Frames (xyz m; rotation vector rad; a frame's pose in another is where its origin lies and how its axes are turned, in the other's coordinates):
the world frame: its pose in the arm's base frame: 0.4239 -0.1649 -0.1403 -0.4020 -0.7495 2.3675
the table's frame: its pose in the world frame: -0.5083 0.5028 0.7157 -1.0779 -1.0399 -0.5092
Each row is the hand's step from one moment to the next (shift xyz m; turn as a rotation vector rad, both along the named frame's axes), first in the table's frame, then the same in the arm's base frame.
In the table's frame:
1: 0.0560 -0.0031 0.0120 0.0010 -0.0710 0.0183
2: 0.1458 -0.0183 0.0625 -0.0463 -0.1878 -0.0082
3: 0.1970 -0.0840 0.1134 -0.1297 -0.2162 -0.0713
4: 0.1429 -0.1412 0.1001 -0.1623 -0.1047 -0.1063
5: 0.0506 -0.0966 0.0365 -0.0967 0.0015 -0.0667
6: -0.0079 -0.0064 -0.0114 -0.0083 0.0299 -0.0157
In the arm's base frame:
1: -0.0447 -0.0208 0.0292 0.0382 -0.0458 0.0427
2: -0.1144 -0.0865 0.0701 0.1474 -0.0625 0.1088
3: -0.1238 -0.1673 0.1242 0.2389 -0.0044 0.1075
4: -0.0454 -0.1703 0.1390 0.2047 0.0779 0.0252
5: 0.0109 -0.0804 0.0815 0.0852 0.0757 -0.0284
6: 0.0115 0.0088 0.0048 -0.0087 0.0277 -0.0191

